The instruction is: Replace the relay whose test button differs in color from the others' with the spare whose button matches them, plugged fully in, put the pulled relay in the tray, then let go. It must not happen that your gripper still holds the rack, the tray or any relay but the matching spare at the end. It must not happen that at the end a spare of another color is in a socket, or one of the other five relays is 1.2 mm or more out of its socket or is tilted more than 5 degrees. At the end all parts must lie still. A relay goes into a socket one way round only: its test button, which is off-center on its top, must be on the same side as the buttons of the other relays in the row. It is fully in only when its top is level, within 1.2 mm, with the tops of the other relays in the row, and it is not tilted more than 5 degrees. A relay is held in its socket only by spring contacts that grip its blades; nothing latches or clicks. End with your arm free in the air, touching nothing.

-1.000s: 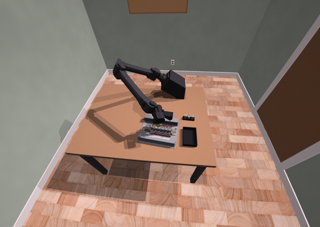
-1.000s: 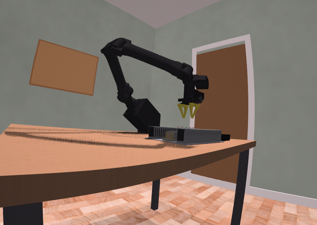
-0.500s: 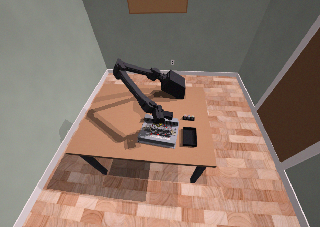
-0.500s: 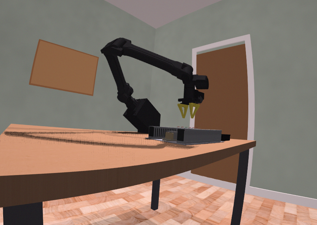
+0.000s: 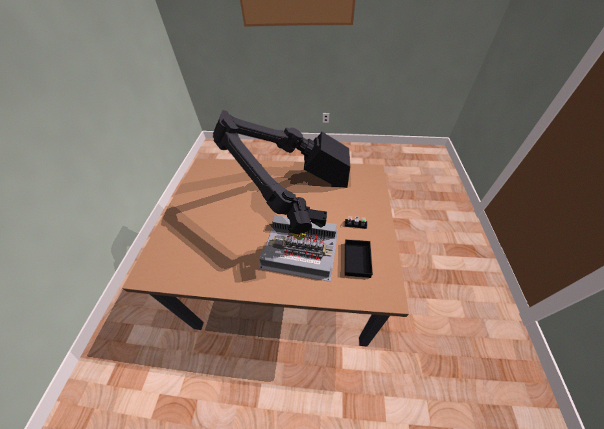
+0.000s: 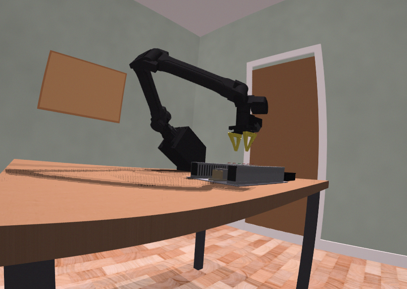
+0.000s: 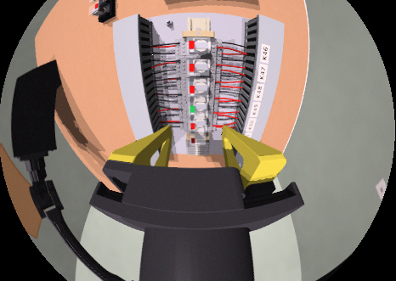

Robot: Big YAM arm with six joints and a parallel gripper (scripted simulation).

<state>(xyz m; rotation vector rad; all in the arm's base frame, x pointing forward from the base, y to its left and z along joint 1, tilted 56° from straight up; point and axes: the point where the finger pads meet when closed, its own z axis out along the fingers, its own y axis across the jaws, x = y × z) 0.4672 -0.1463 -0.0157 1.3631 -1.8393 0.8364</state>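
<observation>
The grey relay panel lies 1 cm to the right of my hand and 12 cm below it. Round my hand: black tray (7 cm ahead, 25 cm to the left, 11 cm below).
</observation>
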